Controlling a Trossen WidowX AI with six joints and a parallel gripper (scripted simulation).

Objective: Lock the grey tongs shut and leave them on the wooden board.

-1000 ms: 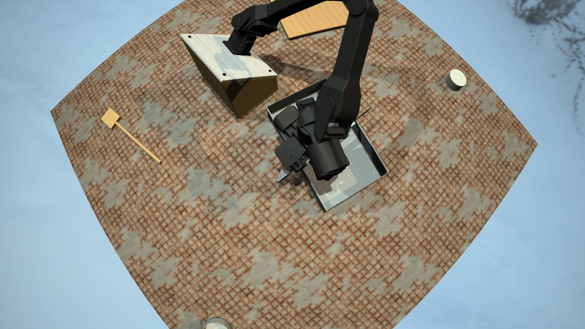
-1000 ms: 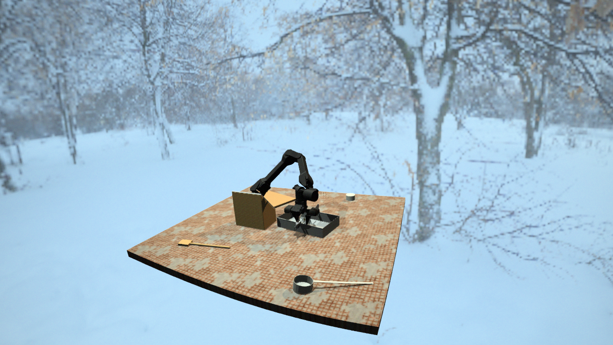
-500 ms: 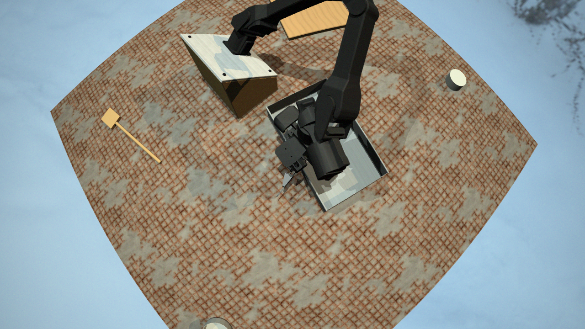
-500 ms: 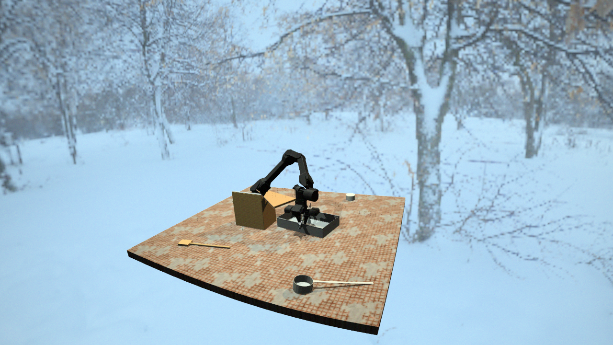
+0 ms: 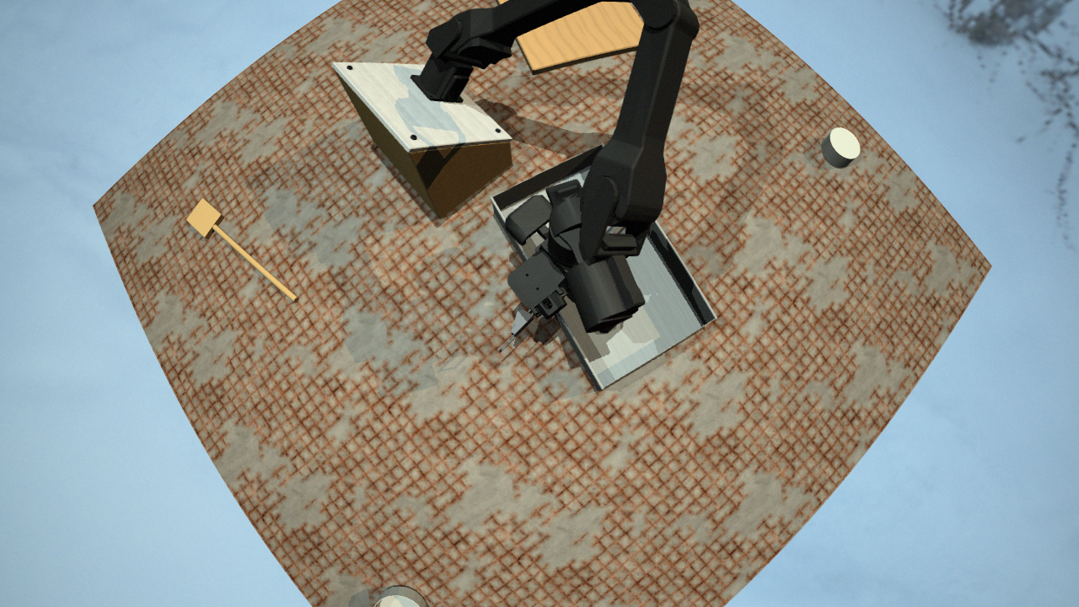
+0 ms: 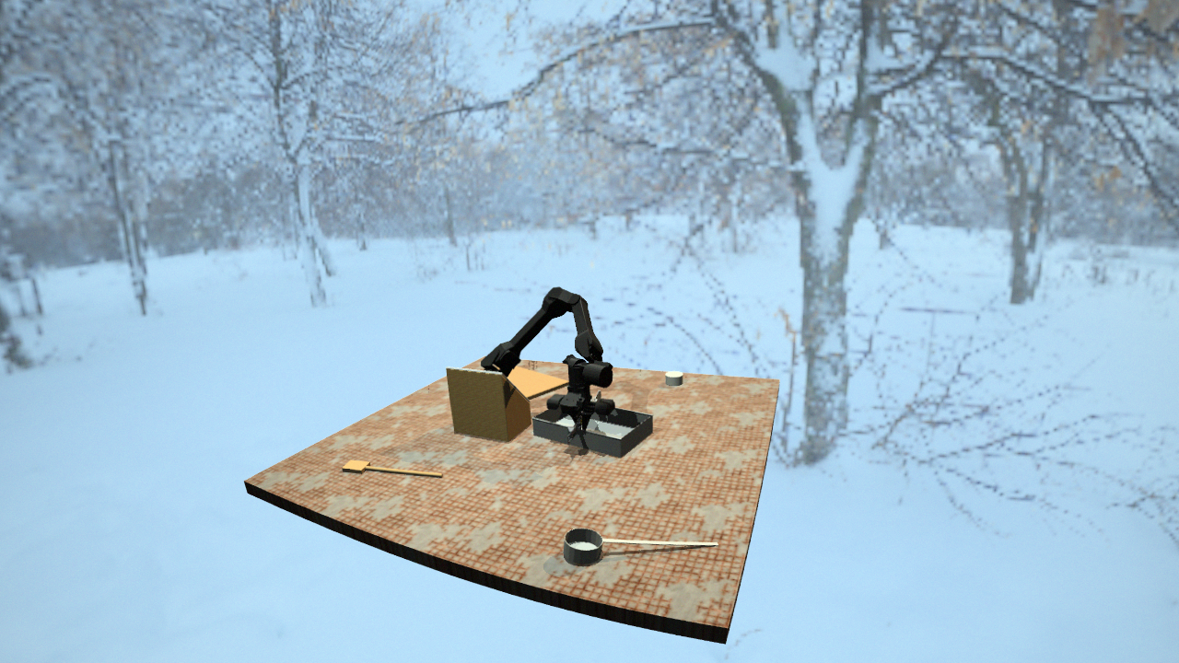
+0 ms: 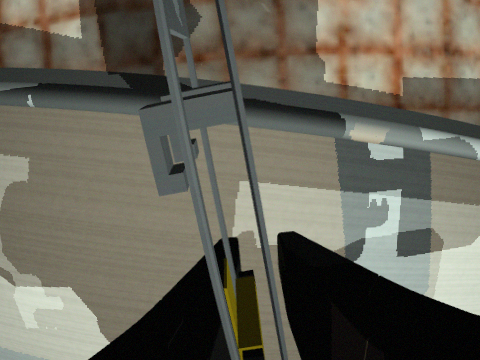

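Right now the grey roasting tin is 5 cm to the left of my gripper tip and 1 cm ahead of it. Also, from my gripper tip: wooden board: 48 cm behind, 35 cm to the left, 2 cm below; then small white cylinder: 56 cm to the left, 9 cm ahead, 1 cm below; then yellow piece: 4 cm above, 1 cm to the right, 1 cm ahead.
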